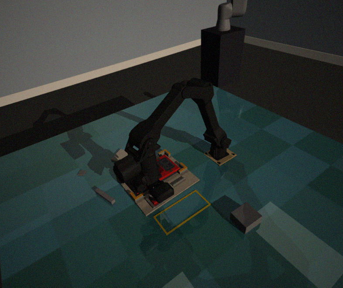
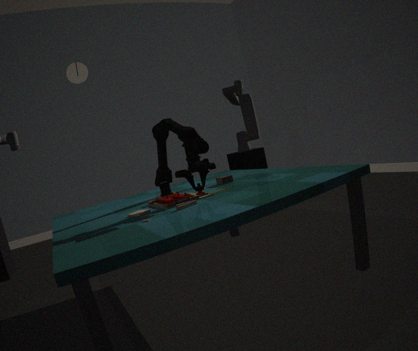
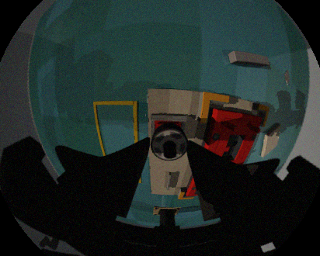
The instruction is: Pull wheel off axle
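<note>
Now: gripper tip right at the black wheel. From my gripper tip the other things lie so: grey bar (15 cm ahead, 13 cm to the right, 3 cm below); then black axle (right at my gripper tip); then flat tan tile (1 cm ahead, 30 cm to the right, 3 cm below).
</note>
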